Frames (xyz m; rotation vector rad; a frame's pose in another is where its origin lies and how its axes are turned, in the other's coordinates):
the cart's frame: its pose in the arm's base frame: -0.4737 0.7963 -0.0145 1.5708 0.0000 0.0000
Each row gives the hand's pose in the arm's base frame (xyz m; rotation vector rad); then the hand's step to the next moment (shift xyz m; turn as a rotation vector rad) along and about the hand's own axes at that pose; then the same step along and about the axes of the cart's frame.
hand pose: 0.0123 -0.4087 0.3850 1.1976 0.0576 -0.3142
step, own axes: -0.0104 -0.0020 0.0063 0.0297 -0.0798 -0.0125
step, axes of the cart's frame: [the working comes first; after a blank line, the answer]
step, axes of the arm's base frame: -0.0112 -0.0043 0.0027 0.0083 -0.0208 -0.0831

-0.0112 0.0027 0.0043 0.0083 -0.0831 0.0208
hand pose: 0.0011 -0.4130 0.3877 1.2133 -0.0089 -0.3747
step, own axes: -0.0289 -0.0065 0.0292 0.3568 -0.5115 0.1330
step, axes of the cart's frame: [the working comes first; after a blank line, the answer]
step, axes of the arm's base frame: -0.0349 -0.0202 0.0100 0.1659 -0.3750 -0.4883

-0.0349 0.0100 0.0202 0.1659 -0.4883 0.3750
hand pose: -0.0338 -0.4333 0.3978 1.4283 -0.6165 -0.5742
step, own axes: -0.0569 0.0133 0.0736 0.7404 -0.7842 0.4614
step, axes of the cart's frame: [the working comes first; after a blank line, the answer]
step, axes of the arm's base frame: -0.0921 -0.0126 0.0138 0.2146 -0.8939 -0.7287

-0.0921 0.0138 0.0126 0.2146 -0.7287 0.8939
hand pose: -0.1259 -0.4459 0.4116 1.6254 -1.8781 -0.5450
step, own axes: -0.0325 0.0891 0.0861 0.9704 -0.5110 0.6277
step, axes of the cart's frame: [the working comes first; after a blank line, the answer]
step, axes of the arm's base frame: -0.1208 0.0410 -0.0114 -0.1171 -1.0853 -0.6365

-0.1208 -0.0114 -0.0410 -0.1171 -0.6365 1.0853
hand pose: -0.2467 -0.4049 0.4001 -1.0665 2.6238 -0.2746
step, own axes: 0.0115 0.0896 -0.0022 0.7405 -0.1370 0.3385
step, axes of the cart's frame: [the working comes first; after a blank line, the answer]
step, axes of the arm's base frame: -0.0666 0.0554 -0.0256 -0.3010 -0.6403 -0.4256

-0.0666 -0.0256 -0.0554 -0.3010 -0.4256 0.6403
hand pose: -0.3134 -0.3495 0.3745 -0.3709 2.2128 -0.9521
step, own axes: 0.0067 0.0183 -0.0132 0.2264 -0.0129 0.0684
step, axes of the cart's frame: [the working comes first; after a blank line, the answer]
step, axes of the arm's base frame: -0.0138 0.0163 -0.0100 -0.1160 -0.1573 -0.1338

-0.0138 -0.0100 -0.0163 -0.1160 -0.1338 0.1573
